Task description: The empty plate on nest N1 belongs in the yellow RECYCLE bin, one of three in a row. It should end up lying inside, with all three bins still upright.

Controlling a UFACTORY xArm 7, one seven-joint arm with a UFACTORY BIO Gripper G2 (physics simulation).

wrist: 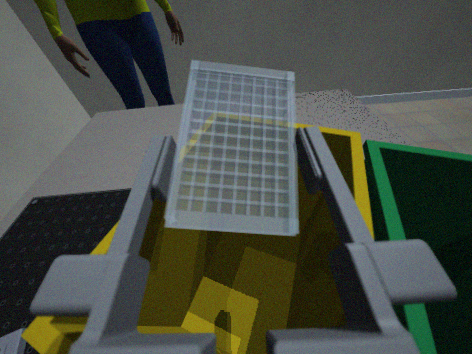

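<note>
The clear gridded plate (235, 150) is between the two grey fingers of my gripper (237, 159), which is shut on its long sides. The plate is slightly askew between the fingers. The yellow bin (366, 200) is below, and its far rim shows through the plate. In this view the plate's near part overlaps the bin's opening and its far end reaches past the far rim. The exact height above the bin is hard to tell. Lighter yellow patches show inside the bin. Nest N1 cannot be made out.
A green bin (390, 210) stands close on the right of the yellow one. The third bin does not show. A black perforated board (60, 235) lies at the left, with a pale object (12, 344) at the lower left corner. A person (120, 50) stands beyond the table.
</note>
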